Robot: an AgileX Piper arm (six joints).
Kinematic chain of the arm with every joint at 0, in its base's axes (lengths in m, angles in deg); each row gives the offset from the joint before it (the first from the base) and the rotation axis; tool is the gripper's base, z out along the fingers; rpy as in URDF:
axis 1: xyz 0 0 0.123 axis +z
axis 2: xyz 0 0 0 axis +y
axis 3: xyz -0.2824 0 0.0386 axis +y
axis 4: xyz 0.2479 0 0.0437 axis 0.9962 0 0.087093
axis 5: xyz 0 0 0 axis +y
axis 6: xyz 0.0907 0 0.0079 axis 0.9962 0 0.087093
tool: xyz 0 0 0 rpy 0 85.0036 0
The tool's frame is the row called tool.
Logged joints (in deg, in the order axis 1, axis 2, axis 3, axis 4, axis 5, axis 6), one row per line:
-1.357, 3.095, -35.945, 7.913, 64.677, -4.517
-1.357, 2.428, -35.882, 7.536, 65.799, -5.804
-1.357, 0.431, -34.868, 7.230, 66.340, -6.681
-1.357, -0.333, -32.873, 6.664, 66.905, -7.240
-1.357, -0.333, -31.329, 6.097, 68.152, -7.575
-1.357, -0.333, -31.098, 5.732, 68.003, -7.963
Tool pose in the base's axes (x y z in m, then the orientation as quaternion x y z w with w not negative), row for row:
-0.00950, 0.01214, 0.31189, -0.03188, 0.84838, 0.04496, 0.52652
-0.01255, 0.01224, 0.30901, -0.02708, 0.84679, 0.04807, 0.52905
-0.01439, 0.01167, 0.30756, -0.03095, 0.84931, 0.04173, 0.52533
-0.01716, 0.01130, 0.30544, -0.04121, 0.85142, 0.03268, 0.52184
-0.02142, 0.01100, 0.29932, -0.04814, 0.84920, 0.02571, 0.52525
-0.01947, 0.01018, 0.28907, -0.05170, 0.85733, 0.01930, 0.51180
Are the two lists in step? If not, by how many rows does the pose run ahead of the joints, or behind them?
The pose runs 2 rows behind the joints: the pose in row i belongs to the joints in row i - 2.
